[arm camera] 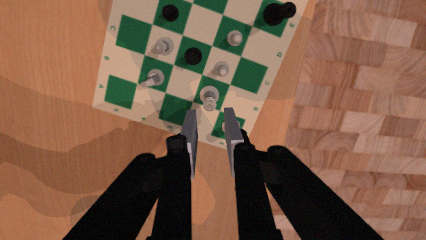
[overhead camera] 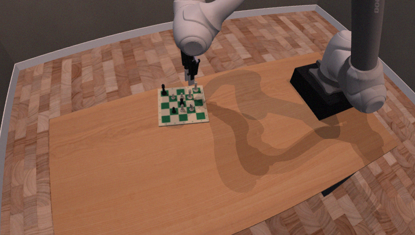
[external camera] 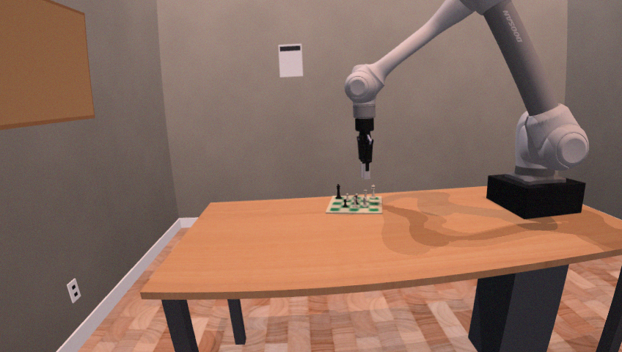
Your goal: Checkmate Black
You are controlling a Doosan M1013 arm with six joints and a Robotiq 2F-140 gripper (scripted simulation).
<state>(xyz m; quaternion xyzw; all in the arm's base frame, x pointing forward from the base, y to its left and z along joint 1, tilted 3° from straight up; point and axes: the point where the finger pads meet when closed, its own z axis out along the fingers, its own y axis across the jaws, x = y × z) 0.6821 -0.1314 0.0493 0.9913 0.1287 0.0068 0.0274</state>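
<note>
The small white piece is 110 mm below my hand. Round my hand: tall white piece: 40 mm behind, 40 mm to the right, 100 mm below; tall black piece: 110 mm ahead, 50 mm to the right, 100 mm below; board: 50 mm ahead, 30 mm to the left, 140 mm below.
</note>
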